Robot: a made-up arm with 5 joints.
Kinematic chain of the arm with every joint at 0, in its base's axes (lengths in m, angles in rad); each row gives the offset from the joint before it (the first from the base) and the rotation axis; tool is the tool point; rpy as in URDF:
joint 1: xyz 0 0 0.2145 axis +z
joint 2: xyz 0 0 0 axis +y
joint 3: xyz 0.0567 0 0.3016 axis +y
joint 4: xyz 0.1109 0 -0.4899 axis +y
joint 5: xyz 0.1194 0 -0.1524 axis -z
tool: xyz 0 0 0 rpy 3.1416 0 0
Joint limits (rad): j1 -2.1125..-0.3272 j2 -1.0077..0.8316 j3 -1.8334..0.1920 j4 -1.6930..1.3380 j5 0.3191..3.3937
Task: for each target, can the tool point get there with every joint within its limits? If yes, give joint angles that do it. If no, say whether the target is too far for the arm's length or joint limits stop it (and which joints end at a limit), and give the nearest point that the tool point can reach.
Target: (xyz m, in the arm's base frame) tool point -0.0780 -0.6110 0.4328
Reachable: yes | joints -1.6978 -0.2950 -0.7129 -0.3294 2.6204
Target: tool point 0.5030 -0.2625 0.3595
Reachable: yes | joints -0.4810 -0.4752 -0.8107 1.0339 2.4814
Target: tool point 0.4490 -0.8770 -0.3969
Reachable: no: too far | nearest point 0.3358 -0.6560 -0.1320 | short by 0.363 m
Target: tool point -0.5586 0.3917 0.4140
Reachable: no: joint limits stop it (at a limit: joint 2, joint 3, joint 4) | nearest point -0.2922 0.2049 0.8337 | short by 0.531 m
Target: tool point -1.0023 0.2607 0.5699
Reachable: no: too far | nearest point -0.3450 0.1171 0.8495 | short by 0.729 m
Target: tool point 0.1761 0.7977 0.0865
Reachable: no: joint limits stop it (at a limit: joint 2, joint 3) | nearest point 0.0631 0.2856 0.0424 | short by 0.526 m
